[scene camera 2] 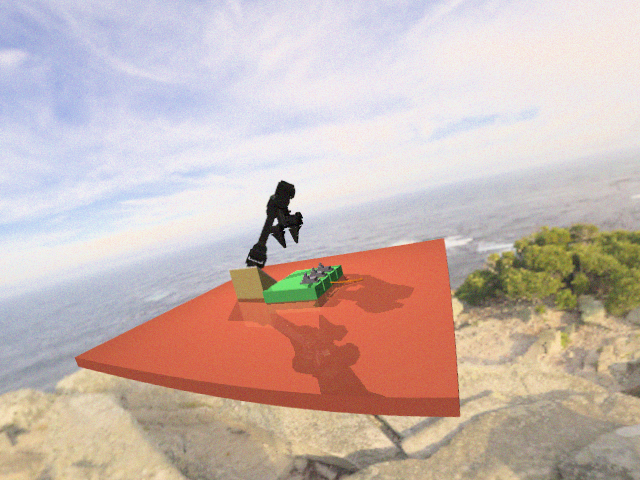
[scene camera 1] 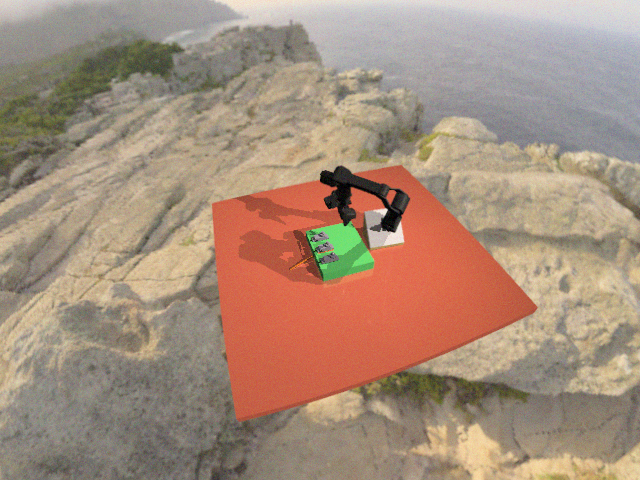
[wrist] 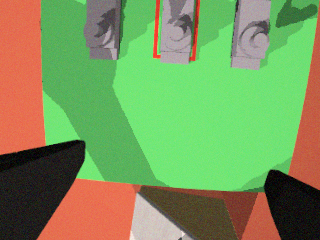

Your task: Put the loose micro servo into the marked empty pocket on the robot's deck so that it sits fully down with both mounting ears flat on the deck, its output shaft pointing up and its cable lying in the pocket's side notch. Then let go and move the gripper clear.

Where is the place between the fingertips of the gripper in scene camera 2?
291,245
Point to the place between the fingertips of the gripper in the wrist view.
At 176,165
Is the gripper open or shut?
Open.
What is the gripper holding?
Nothing.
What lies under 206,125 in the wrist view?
A green deck.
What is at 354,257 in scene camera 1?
A green deck.
